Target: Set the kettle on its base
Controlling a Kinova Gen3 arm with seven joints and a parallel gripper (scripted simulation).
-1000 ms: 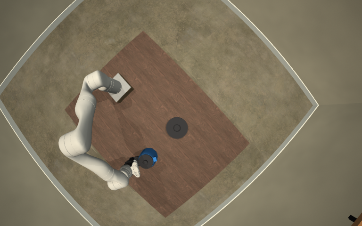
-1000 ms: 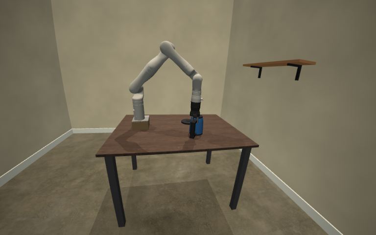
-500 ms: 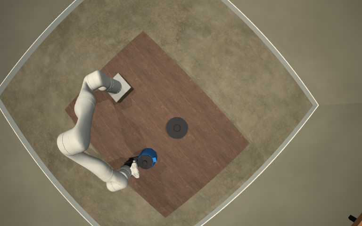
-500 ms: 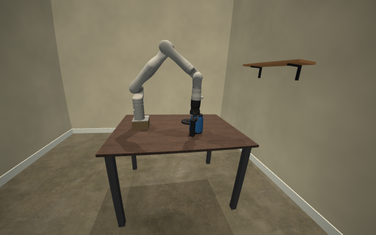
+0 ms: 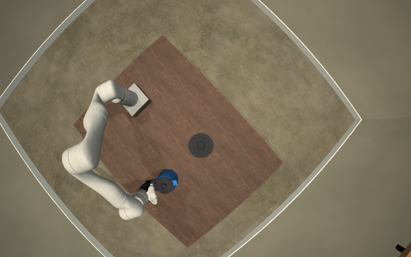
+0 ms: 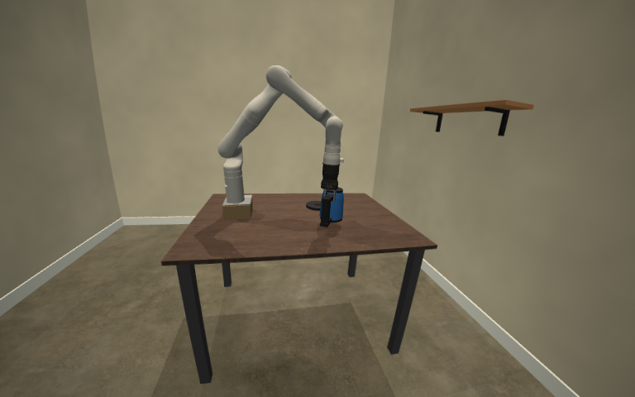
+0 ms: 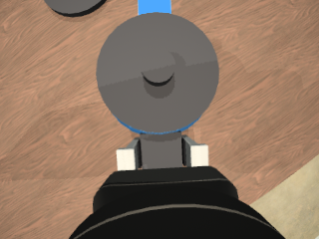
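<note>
My gripper is now 20 mm short of the blue kettle, 20 mm to the right of it and 50 mm above it. The rest, counted from my hand: round dark base (50 mm ahead, 340 mm to the left, 160 mm below).
</note>
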